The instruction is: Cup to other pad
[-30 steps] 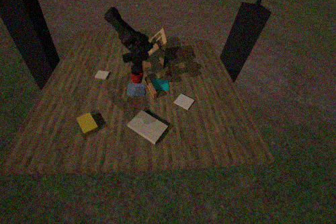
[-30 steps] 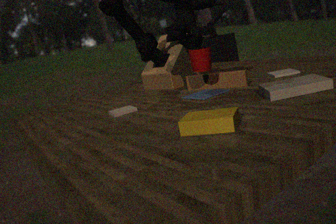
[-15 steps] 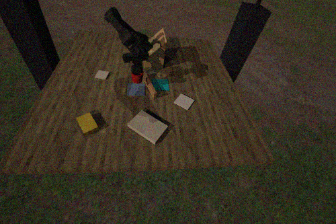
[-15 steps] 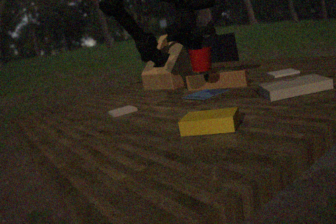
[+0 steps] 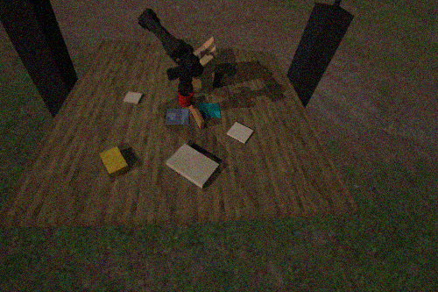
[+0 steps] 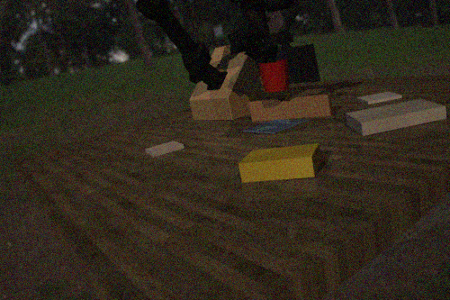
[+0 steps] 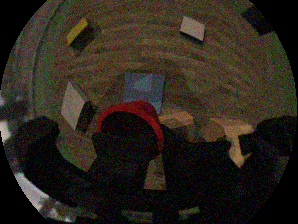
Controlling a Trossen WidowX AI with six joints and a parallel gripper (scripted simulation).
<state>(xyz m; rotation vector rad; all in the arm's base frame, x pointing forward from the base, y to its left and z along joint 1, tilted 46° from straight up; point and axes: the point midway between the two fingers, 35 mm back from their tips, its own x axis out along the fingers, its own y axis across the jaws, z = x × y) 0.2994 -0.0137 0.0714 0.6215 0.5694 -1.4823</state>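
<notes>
Right now the teal pad is 13 cm to the left of my gripper tip, 12 cm below it and 1 cm behind it. The rest, counted from my gripper tip: red cup (3 cm ahead); blue pad (12 cm below, 4 cm to the right, 4 cm ahead); wooden block (10 cm below, 5 cm to the left, 1 cm ahead).
</notes>
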